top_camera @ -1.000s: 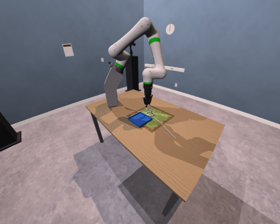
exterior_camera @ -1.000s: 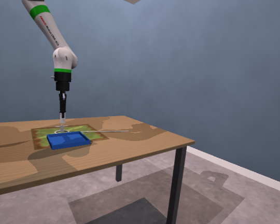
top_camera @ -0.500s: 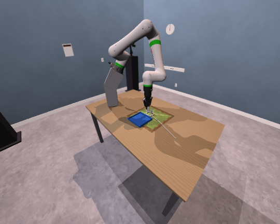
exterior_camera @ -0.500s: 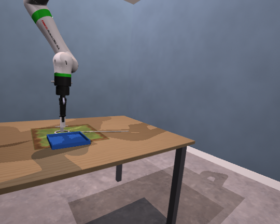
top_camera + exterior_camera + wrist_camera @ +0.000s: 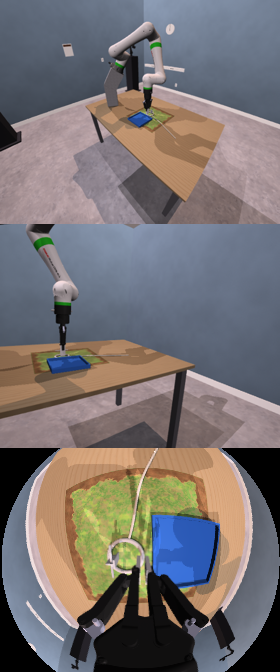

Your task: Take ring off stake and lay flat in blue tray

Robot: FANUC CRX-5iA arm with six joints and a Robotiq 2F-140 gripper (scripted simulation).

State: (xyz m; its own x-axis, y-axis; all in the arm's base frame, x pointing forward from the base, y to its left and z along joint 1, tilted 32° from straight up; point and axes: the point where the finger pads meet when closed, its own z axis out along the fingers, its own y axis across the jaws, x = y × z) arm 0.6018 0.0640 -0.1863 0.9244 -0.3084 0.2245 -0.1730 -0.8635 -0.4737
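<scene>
The green mat is 7 cm below my hand, 4 cm ahead of it and 1 cm to the left of it. The rest, counted from my hand: blue tray (12 cm to the right, 5 cm below, 1 cm behind); short grey stake (6 cm to the left, 3 cm below, 1 cm ahead).
</scene>
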